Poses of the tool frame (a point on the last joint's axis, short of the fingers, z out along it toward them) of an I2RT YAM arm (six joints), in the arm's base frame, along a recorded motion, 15 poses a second.
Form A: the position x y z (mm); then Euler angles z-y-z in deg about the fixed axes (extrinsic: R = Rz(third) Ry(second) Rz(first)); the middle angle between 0 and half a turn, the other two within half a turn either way.
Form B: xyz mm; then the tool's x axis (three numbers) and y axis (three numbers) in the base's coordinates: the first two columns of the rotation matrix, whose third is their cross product. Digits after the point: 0 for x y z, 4 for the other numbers.
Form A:
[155 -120 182 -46.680 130.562 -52.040]
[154 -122 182 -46.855 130.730 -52.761]
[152 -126 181 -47.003 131.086 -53.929]
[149 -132 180 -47.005 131.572 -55.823]
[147 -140 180 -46.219 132.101 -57.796]
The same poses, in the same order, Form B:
[155 -120 182 -0.8480 -0.0958 -0.5212 0.2499 0.7950 -0.5527]
[154 -122 182 -0.8509 -0.0863 -0.5182 0.2563 0.7928 -0.5529]
[152 -126 181 -0.8551 -0.0684 -0.5140 0.2682 0.7900 -0.5513]
[149 -132 180 -0.8593 -0.0365 -0.5102 0.2915 0.7846 -0.5472]
[147 -140 180 -0.8581 0.0077 -0.5134 0.3275 0.7783 -0.5357]

